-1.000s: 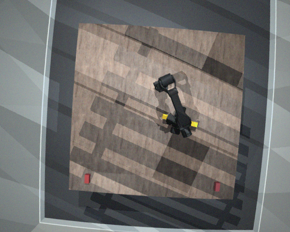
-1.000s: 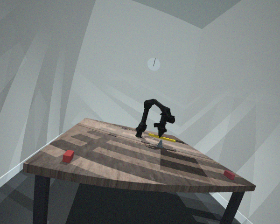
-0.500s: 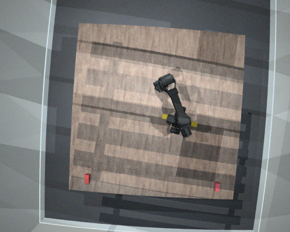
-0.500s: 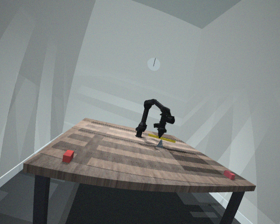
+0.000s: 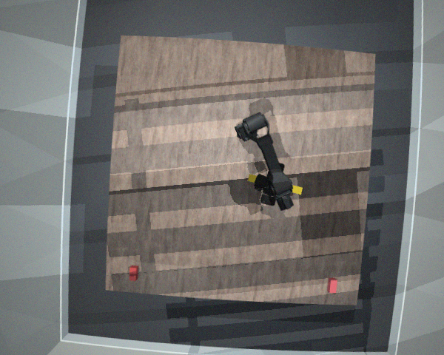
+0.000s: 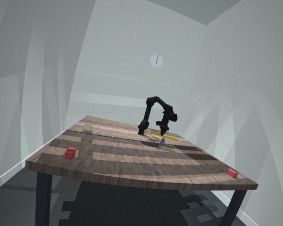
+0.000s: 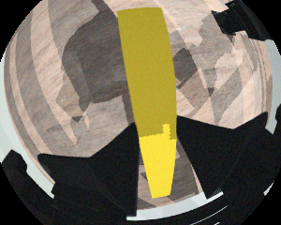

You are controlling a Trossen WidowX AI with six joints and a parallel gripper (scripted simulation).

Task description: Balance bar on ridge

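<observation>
Right now the yellow bar is 30 mm to the left of my gripper tip and 10 mm ahead of it.
</observation>
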